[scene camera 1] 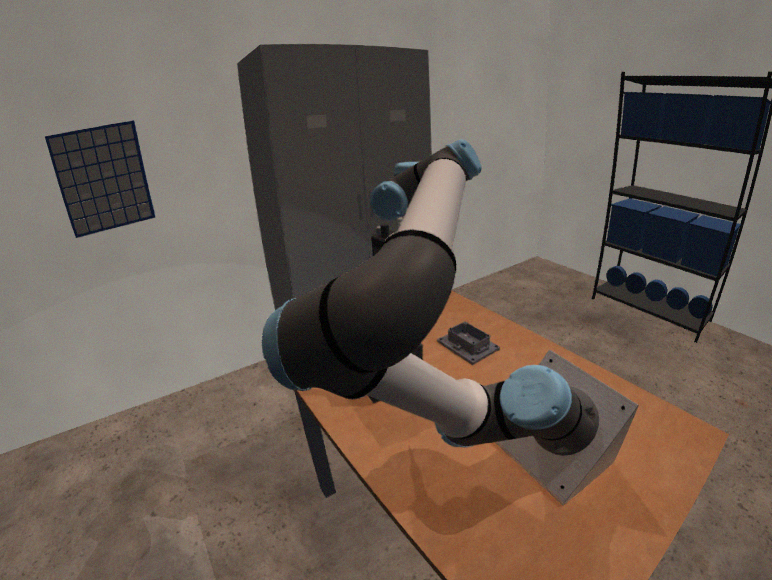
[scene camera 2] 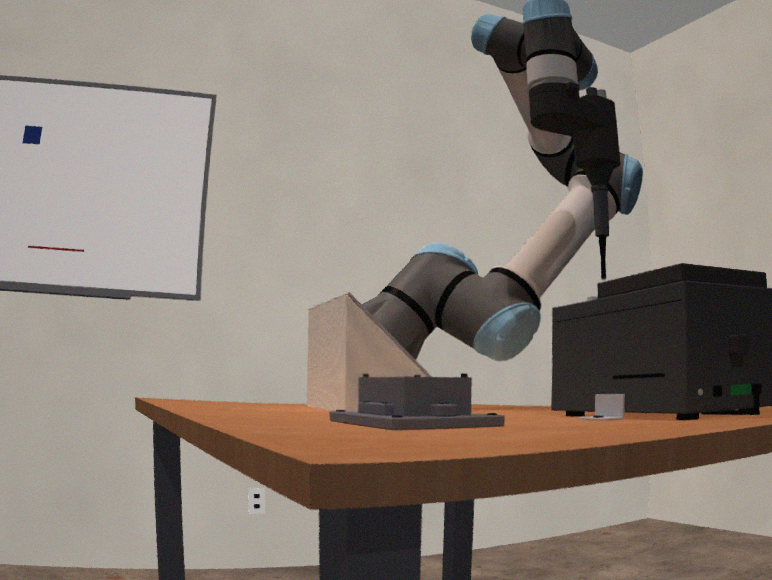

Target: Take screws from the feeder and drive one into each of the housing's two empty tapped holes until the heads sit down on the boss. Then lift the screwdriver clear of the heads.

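Observation:
The dark feeder (scene camera 2: pixel 617 355) stands at the right of the table in the scene camera 2 view; the arm hides most of it in the scene camera 1 view. My screwdriver (scene camera 2: pixel 602 276) points straight down, its bit tip close to the feeder's top at its left end. A small pale spot shows at the tip; whether a screw is on the bit, I cannot tell. The arm hides the tip in the scene camera 1 view. The grey housing (scene camera 1: pixel 468 339) (scene camera 2: pixel 415 396) sits on its flat plate, well away from the bit. Small dark heads stand up at its top corners; its holes cannot be made out.
The arm's wedge-shaped base (scene camera 1: pixel 602 399) (scene camera 2: pixel 330 355) stands on the orange table (scene camera 1: pixel 674 449) (scene camera 2: pixel 249 430) near the housing. A small pale block (scene camera 2: pixel 609 405) is in front of the feeder. A tall cabinet (scene camera 1: pixel 312 168) and a shelf rack (scene camera 1: pixel 614 168) stand behind.

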